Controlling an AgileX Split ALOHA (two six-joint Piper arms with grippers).
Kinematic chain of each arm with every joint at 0, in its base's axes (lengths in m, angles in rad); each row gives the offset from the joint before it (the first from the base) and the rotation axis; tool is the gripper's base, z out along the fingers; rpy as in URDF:
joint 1: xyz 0 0 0.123 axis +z
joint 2: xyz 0 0 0 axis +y
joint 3: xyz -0.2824 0 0.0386 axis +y
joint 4: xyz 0.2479 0 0.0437 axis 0.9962 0 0.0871
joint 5: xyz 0 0 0 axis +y
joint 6: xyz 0.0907 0 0.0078 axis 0.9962 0 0.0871
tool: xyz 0 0 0 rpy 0 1.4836 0
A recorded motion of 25 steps. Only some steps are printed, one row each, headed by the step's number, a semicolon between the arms.
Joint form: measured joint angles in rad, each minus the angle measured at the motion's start. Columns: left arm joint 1, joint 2, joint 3, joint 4, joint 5, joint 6; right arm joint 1, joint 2, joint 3, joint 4, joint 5, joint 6.
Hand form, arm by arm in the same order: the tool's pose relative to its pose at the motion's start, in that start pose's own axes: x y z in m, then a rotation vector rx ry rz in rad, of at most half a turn. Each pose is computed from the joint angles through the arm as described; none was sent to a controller.
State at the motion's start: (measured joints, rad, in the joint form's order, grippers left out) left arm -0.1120 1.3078 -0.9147 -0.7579 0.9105 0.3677; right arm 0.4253 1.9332 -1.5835 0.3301 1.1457 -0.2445
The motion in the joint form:
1: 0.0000 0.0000 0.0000 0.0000 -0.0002 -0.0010; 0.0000 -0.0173 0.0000 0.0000 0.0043 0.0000
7: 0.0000 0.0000 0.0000 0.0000 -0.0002 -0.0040; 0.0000 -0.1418 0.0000 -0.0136 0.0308 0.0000
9: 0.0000 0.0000 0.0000 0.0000 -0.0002 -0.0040; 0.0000 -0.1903 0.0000 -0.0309 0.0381 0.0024
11: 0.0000 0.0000 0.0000 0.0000 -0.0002 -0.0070; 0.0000 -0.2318 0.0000 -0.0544 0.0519 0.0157
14: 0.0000 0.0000 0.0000 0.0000 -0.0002 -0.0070; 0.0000 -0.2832 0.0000 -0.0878 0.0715 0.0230
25: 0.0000 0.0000 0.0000 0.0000 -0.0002 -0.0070; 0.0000 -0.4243 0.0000 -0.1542 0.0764 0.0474
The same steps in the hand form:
1: 0.0000 0.0000 0.0000 -0.0001 -0.0002 -0.0010; 0.0010 0.0023 -0.0069 0.0007 -0.0123 -0.0051
7: 0.0000 0.0000 0.0000 -0.0001 -0.0002 -0.0040; 0.0118 0.0176 -0.0553 0.0198 -0.1019 -0.0467
9: 0.0000 0.0000 0.0000 -0.0001 -0.0002 -0.0040; 0.0175 0.0226 -0.0737 0.0393 -0.1375 -0.0638
11: 0.0000 0.0000 0.0000 -0.0001 -0.0002 -0.0070; 0.0240 0.0262 -0.0891 0.0621 -0.1593 -0.0690
14: 0.0000 0.0000 0.0000 -0.0001 -0.0002 -0.0070; 0.0331 0.0302 -0.1077 0.0951 -0.1833 -0.0840
25: 0.0000 0.0000 0.0000 -0.0001 -0.0002 -0.0070; 0.0582 0.0425 -0.1576 0.1711 -0.3048 -0.1085

